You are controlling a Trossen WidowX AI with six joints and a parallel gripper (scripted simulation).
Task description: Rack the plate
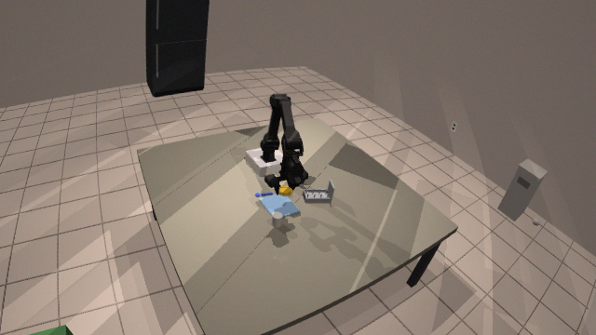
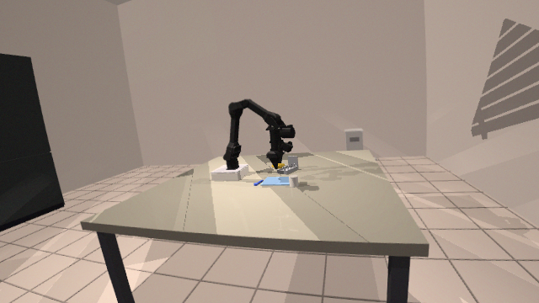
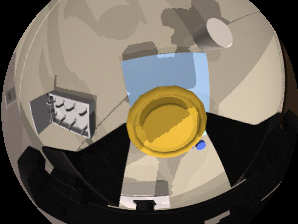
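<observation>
My gripper tip is 1 cm short of the grey dish rack, 18 cm to the right of it and 5 cm above it. Also, from my gripper tip: yellow plate: 1 cm above; light blue mat: 1 cm behind, 2 cm to the right, 7 cm below; blue spoon: 11 cm behind, 5 cm to the right, 7 cm below.
</observation>
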